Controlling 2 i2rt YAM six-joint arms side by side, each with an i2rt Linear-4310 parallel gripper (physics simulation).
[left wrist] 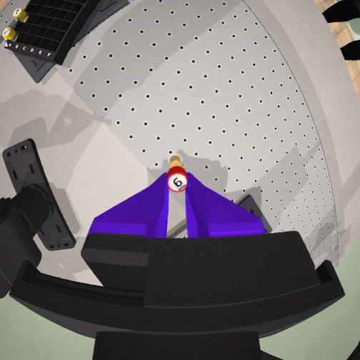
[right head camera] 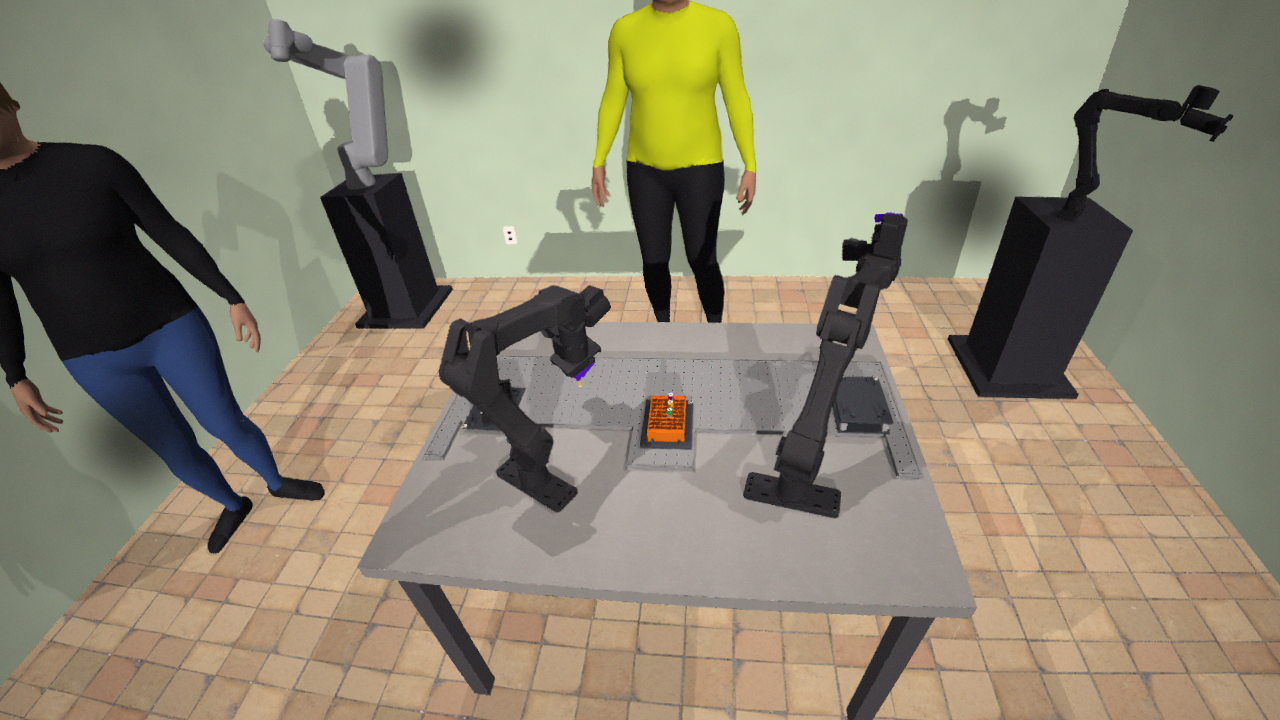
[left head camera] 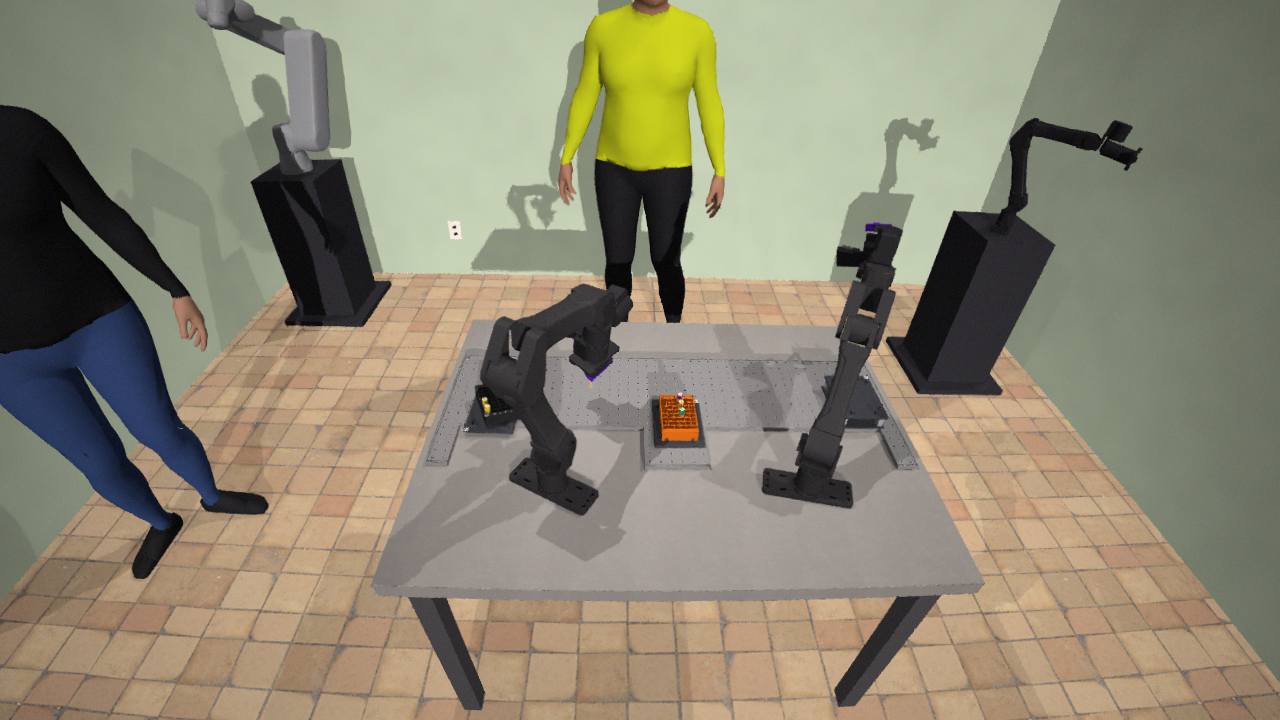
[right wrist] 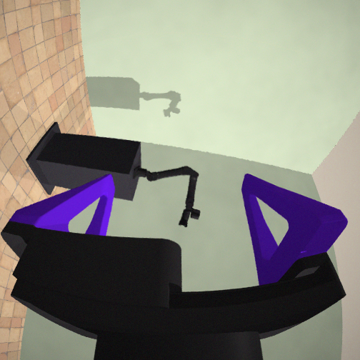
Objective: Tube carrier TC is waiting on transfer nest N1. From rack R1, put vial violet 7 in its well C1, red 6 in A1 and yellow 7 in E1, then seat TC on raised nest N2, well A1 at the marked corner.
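Seen in the pictures: left gripper, fingertip midpoint: [right head camera: 579, 377] [left head camera: 591, 377]; right gripper, fingertip midpoint: [left head camera: 874, 239]; left arm's base, origin of the base link: [right head camera: 536, 483] [left head camera: 553, 486]; right arm's base, origin of the base link: [right head camera: 791, 495] [left head camera: 806, 489].
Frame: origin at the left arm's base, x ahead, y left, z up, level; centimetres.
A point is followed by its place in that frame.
Note:
My left gripper [left head camera: 591, 379] {x 22.5, y 3.7, z 13.6 cm} [right head camera: 582, 372] {x 22.5, y 3.7, z 13.6 cm} [left wrist: 176, 179] is shut on the red vial 6 [left wrist: 177, 182], held upright above the perforated plate, between rack and carrier. The orange carrier TC [left head camera: 680, 433] {x 24.9, y -18.9, z 4.4 cm} [right head camera: 665, 433] {x 24.9, y -18.9, z 4.7 cm} sits on the dark middle nest N1 [left head camera: 658, 440] {x 22.5, y -14.5, z 2.0 cm}. Violet, yellow and green caps show in its column of vials; their numbers are too small to read. The black rack R1 [left wrist: 48, 25] holds two yellow-capped vials [left wrist: 19, 13] [left wrist: 8, 33]; my left arm partly hides it in the head views. The dark raised nest N2 [left head camera: 861, 400] {x 57.8, y -54.9, z 5.3 cm} [right head camera: 862, 404] {x 57.0, y -54.3, z 5.3 cm} is at the right. My right gripper [right wrist: 177, 181] is open and empty, raised high.
The grey perforated plate [left head camera: 554, 394] {x 24.3, y 16.6, z 1.3 cm} [right head camera: 716, 385] {x 49.3, y -18.8, z 1.3 cm} [left wrist: 150, 75] runs across the table [left head camera: 680, 546] {x 0.1, y -30.9, z 0.0 cm} [right head camera: 662, 555] {x 0.3, y -34.3, z 0.0 cm}. My right arm stands beside N2, partly in front of it in the left head view. Two people and two other arms on black pedestals stand beyond the table.

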